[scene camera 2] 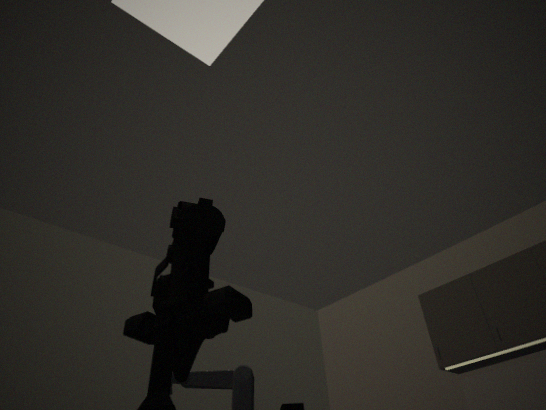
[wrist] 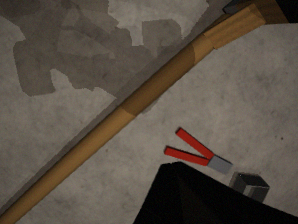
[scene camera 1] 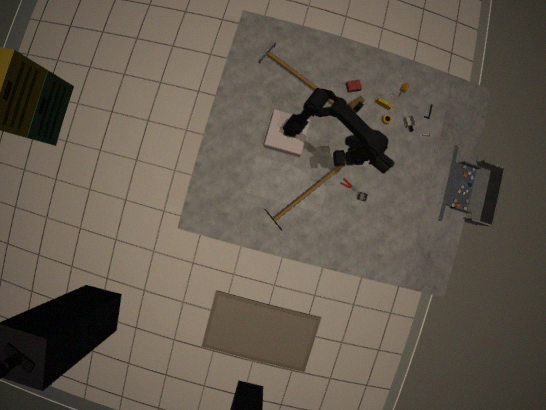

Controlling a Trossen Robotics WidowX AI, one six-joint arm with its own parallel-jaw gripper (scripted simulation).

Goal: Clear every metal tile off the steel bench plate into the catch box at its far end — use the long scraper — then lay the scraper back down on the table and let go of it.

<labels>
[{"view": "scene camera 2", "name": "my gripper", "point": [180, 381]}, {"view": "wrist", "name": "my gripper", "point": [171, 172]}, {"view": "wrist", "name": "small box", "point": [255, 187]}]
</labels>
